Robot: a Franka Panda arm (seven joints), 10 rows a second.
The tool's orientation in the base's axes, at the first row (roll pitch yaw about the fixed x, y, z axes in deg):
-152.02, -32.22, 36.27
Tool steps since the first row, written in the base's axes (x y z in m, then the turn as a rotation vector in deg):
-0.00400, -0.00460, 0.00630, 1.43, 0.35, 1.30
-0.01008, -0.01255, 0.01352, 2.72, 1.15, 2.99
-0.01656, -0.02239, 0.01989, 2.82, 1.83, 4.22
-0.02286, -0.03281, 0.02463, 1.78, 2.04, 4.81
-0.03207, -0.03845, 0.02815, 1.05, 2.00, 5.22
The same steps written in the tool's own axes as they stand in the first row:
-0.00167, -0.00280, -0.00814, 1.84, 0.32, -0.60
-0.00595, -0.00559, -0.01937, 4.03, 0.13, -1.20
-0.01190, -0.00726, -0.03126, 5.09, -0.67, -1.66
-0.01888, -0.00782, -0.04228, 4.80, -1.77, -2.07
-0.02611, -0.01271, -0.04956, 4.50, -2.44, -2.48

